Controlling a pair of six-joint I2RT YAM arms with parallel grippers.
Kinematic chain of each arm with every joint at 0, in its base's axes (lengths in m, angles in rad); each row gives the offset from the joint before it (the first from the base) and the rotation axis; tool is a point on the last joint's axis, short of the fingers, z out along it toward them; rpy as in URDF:
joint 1: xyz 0 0 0.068 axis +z
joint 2: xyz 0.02 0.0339 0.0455 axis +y
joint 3: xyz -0.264 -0.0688 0 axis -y
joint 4: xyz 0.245 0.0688 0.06 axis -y
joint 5: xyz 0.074 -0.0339 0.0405 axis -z
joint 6: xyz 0.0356 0 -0.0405 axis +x
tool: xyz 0 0 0 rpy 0 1.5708 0
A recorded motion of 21 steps. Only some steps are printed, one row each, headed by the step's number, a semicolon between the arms.
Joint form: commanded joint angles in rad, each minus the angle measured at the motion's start. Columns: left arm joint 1, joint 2, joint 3, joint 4, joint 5, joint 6; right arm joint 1, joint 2, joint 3, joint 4, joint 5, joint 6.
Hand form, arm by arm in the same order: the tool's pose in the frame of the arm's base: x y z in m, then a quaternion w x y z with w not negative. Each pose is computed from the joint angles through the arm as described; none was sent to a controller.
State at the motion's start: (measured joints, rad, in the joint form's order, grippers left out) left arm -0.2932 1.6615 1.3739 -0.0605 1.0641 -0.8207; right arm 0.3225 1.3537 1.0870 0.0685 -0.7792 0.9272
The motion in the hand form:
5: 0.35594 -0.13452 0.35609 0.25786 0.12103 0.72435 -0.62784; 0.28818 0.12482 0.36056 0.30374 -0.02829 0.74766 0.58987
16: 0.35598 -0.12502 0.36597 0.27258 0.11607 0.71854 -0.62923; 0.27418 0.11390 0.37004 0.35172 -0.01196 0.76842 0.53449
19: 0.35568 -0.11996 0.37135 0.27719 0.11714 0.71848 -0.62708; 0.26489 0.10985 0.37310 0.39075 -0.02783 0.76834 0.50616
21: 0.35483 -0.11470 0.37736 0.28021 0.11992 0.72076 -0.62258; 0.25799 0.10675 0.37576 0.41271 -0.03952 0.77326 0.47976
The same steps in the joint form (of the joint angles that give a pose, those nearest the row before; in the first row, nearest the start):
5: 0.0136 -0.0266 -0.0035 0.1629 -0.0026 -0.0531; 0.0050 0.0013 0.0521 -0.0248 -0.0190 0.0064
16: 0.0380 -0.0408 0.0066 0.1778 -0.0003 -0.0736; -0.0035 -0.0664 0.0660 -0.1679 0.1073 -0.1011
19: 0.0512 -0.0470 0.0221 0.1537 0.0068 -0.0622; -0.0012 -0.1090 0.0469 -0.1828 0.1630 -0.1817
21: 0.0648 -0.0534 0.0460 0.1045 0.0160 -0.0349; 0.0004 -0.1370 0.0459 -0.2241 0.2039 -0.2499

